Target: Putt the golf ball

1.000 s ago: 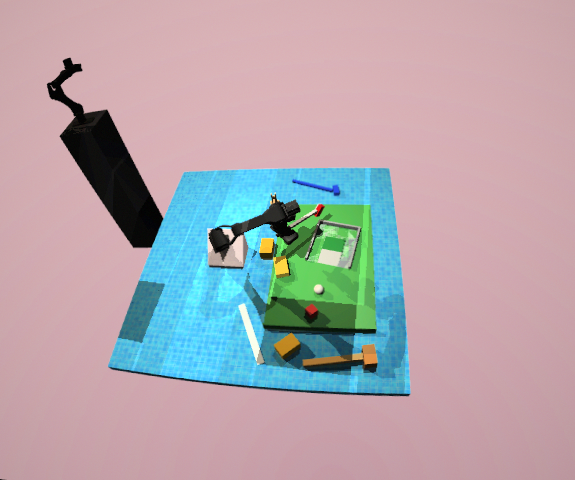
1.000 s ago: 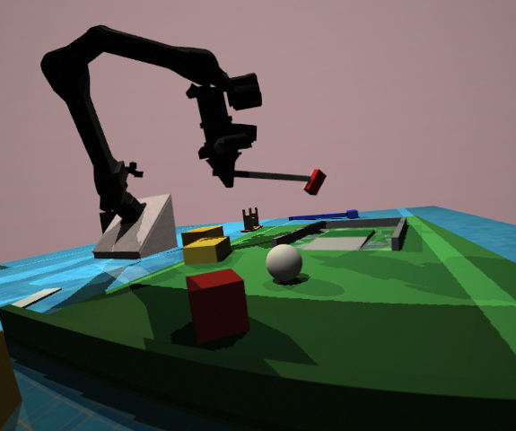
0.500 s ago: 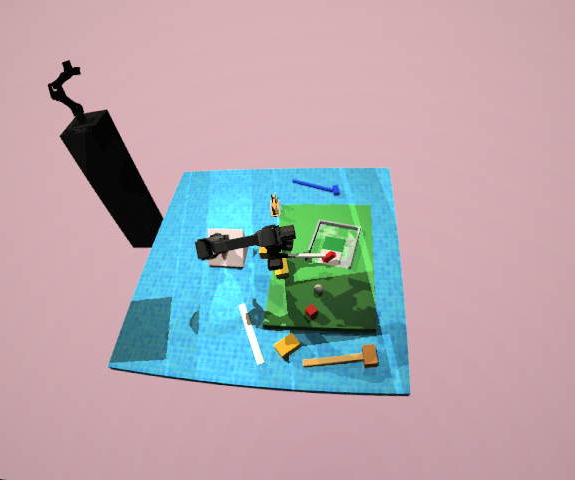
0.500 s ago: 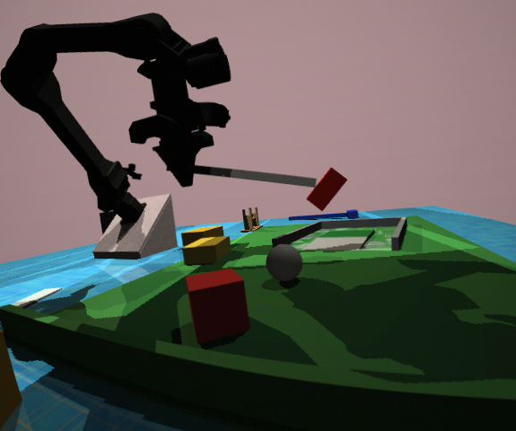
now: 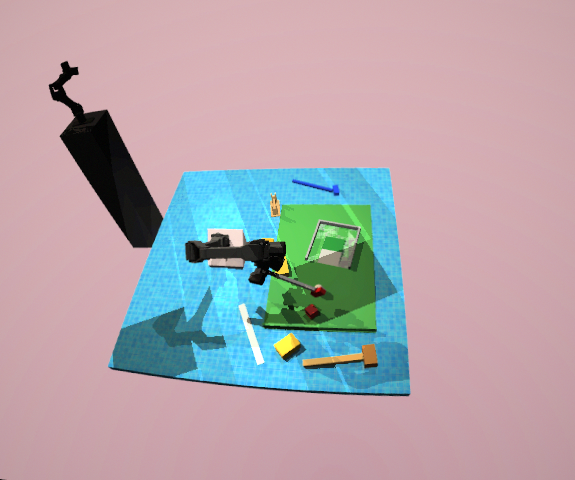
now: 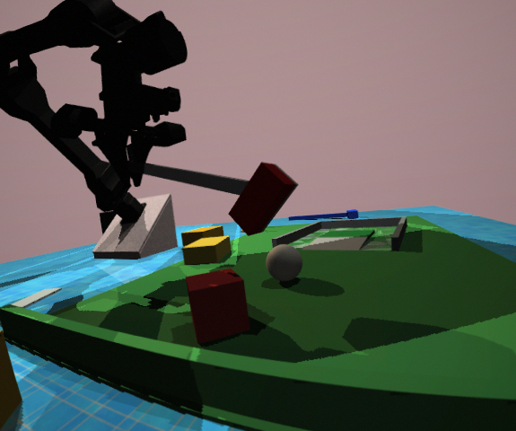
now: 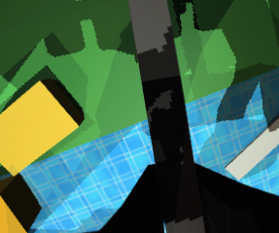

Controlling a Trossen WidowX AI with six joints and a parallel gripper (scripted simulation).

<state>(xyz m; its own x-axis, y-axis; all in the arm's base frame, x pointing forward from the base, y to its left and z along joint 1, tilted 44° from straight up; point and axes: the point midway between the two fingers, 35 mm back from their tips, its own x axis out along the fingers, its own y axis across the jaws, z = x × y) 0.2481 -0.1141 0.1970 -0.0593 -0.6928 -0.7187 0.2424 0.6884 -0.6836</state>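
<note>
Now: gripper tip 120 mm short of the red putter, 30 mm to the left of it and 10 mm above it. From my gripper tip the other things lie so: red cube (190 mm ahead, 120 mm below, 110 mm to the right); white golf ball (220 mm ahead, 120 mm below); white bar (210 mm to the right, 140 mm below, 70 mm behind).
</note>
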